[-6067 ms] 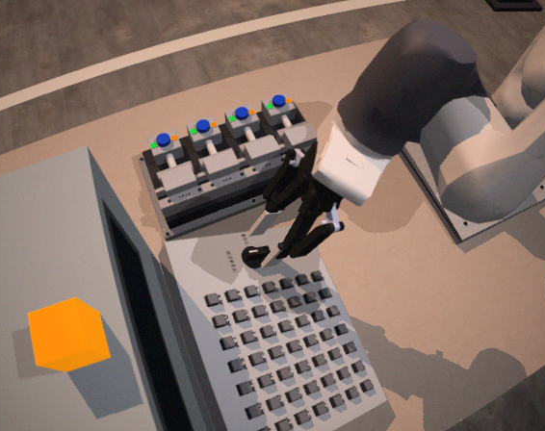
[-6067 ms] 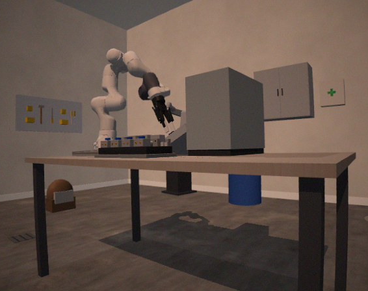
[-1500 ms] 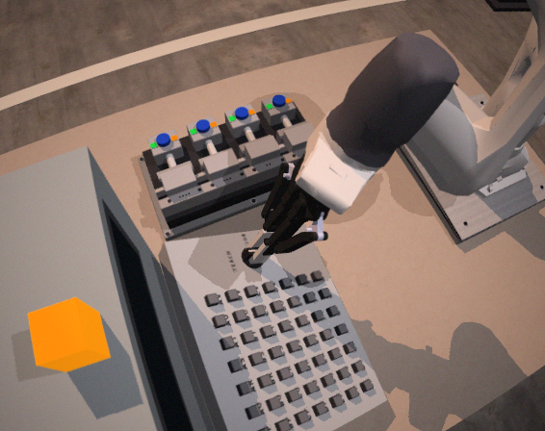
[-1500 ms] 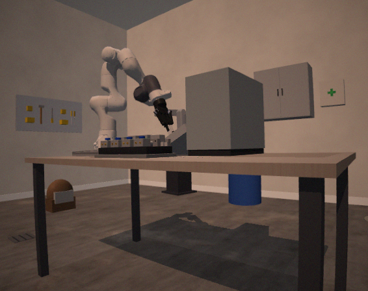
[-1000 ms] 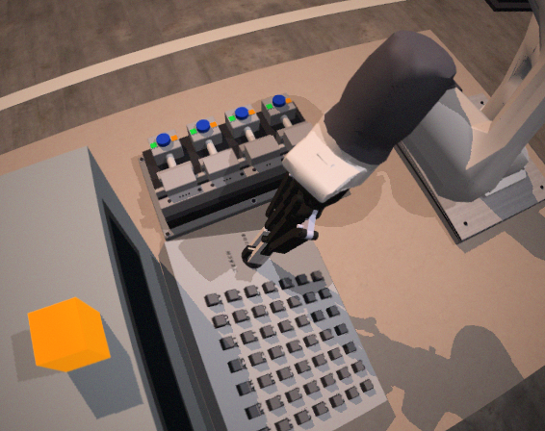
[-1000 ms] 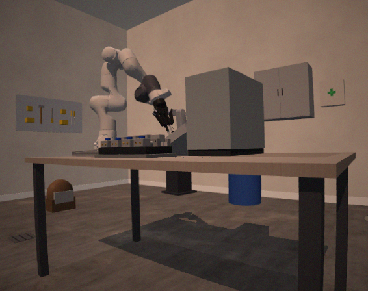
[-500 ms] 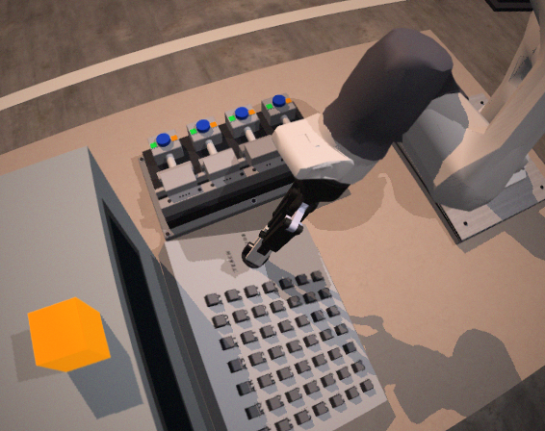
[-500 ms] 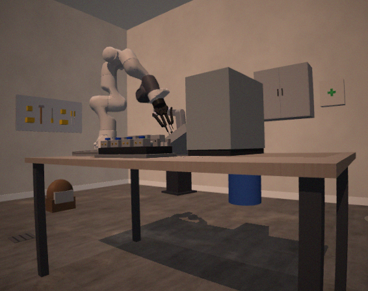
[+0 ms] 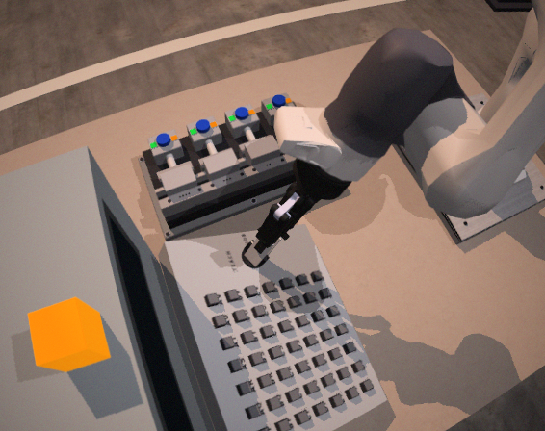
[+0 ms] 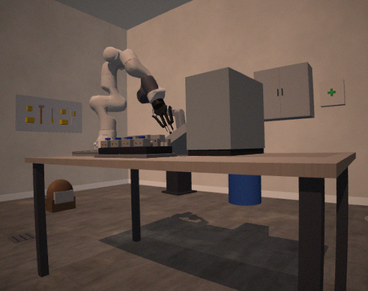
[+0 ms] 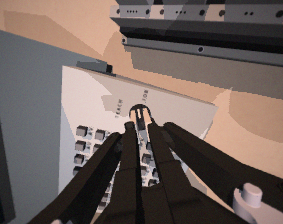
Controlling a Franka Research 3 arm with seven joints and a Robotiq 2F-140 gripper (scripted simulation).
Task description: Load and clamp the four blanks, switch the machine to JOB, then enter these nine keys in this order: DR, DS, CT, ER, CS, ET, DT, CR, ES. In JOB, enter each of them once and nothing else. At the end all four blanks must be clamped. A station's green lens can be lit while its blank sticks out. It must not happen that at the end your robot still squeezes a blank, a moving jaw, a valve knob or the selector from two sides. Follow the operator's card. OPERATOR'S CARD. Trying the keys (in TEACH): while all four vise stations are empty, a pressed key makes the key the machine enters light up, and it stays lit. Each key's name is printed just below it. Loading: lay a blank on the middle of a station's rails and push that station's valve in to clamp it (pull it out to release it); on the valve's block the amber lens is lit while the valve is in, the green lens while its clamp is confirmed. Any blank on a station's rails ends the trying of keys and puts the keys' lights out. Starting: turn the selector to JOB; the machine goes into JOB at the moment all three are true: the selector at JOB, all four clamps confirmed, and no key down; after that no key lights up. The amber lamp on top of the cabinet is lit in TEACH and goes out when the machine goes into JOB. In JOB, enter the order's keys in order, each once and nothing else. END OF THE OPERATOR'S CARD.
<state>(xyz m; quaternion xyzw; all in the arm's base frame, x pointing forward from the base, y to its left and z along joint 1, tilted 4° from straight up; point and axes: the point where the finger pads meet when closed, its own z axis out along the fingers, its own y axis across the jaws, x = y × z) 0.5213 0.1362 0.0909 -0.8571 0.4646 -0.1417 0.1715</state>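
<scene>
Now: the selector 10 mm ahead of my hand and 20 mm below it. Round my hand: key panel (20 mm ahead, 120 mm to the left, 70 mm below).
</scene>
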